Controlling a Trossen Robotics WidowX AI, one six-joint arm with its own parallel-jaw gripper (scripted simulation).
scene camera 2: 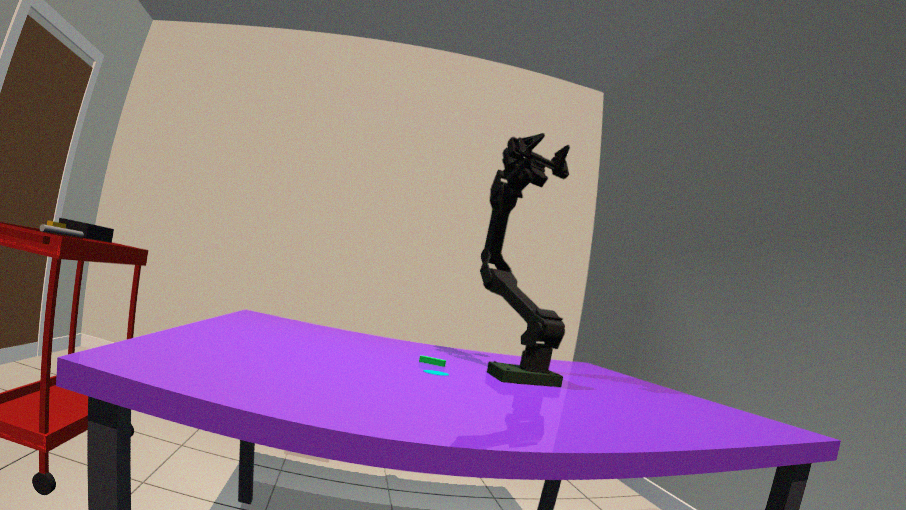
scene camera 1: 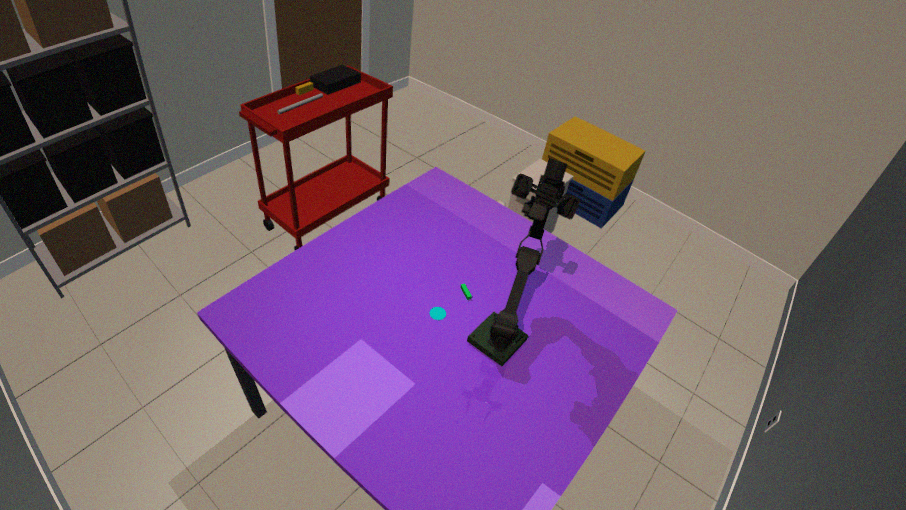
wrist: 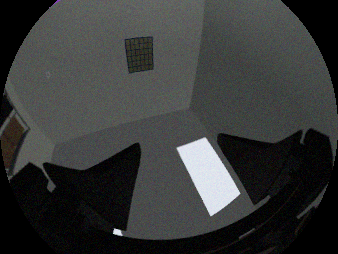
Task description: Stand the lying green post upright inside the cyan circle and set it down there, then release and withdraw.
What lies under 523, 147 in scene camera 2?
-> My gripper.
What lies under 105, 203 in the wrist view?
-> My gripper.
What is my gripper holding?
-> Nothing.
